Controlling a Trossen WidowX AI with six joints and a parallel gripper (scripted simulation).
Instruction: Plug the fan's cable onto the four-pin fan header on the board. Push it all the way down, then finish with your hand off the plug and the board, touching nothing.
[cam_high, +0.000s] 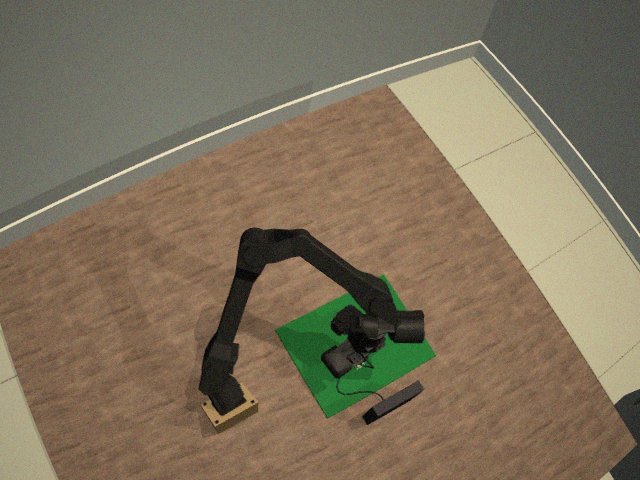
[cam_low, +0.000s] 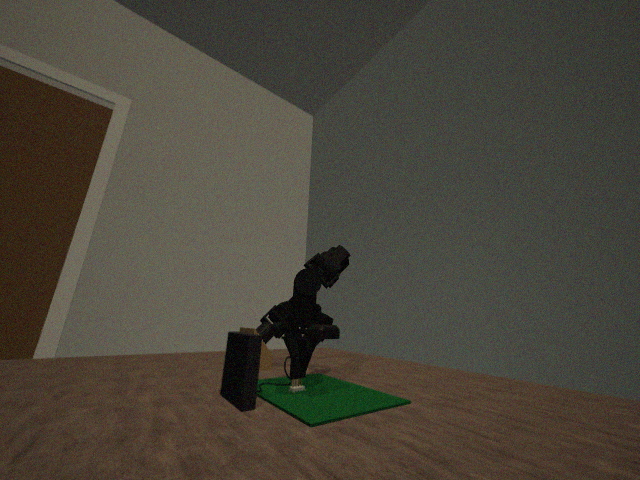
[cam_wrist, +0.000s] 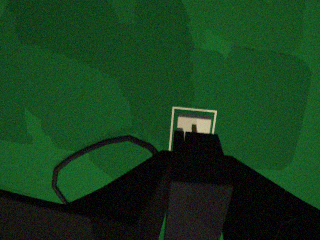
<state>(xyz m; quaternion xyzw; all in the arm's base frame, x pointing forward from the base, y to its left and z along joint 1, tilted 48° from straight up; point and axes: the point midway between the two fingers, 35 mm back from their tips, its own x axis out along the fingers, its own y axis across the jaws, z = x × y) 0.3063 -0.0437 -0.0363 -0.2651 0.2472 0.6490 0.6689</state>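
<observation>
Now: the white four-pin fan header 10 mm to the right of my gripper tip and 40 mm below it. The rest, counted from my gripper tip: black fan (10 mm behind, 140 mm to the right, 20 mm above); then black fan plug (10 mm to the right, 10 mm above); then green board (30 mm ahead, 30 mm to the left, 50 mm below).
</observation>
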